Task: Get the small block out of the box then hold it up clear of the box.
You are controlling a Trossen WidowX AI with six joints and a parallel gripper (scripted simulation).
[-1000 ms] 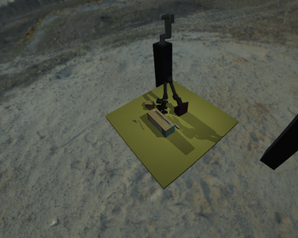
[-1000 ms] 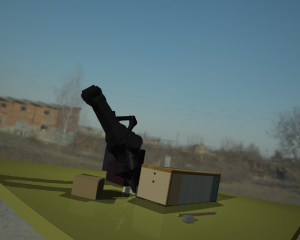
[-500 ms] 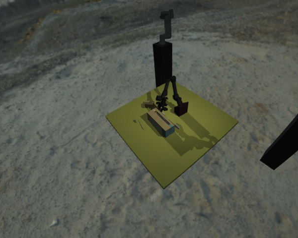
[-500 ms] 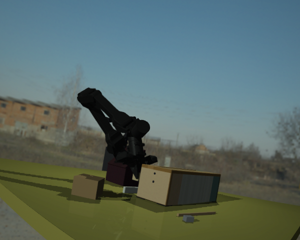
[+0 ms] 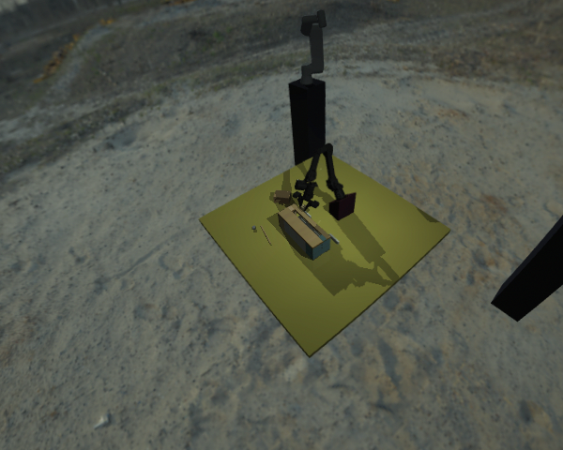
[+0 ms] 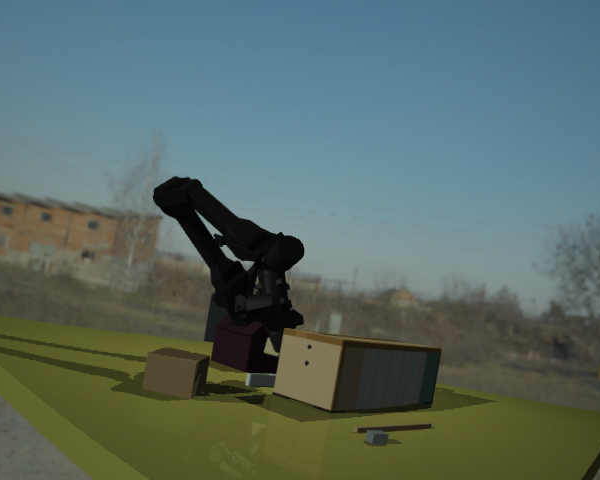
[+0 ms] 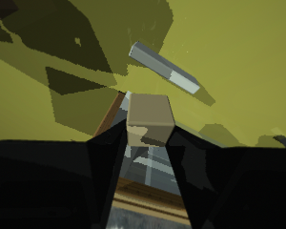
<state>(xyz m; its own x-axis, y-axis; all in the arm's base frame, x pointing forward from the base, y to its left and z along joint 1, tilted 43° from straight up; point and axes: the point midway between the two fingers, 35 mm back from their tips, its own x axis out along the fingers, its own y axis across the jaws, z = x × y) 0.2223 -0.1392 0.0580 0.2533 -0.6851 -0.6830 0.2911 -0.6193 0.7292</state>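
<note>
Right now the tan block is 10 mm behind my gripper tip and 10 mm above it. Round my gripper tip: thin stick (300 mm ahead, 70 mm below, 60 mm to the right); then dark piece (320 mm ahead, 170 mm to the right, 70 mm below); then clear-fronted box (140 mm to the left, 80 mm ahead, 10 mm below).
</note>
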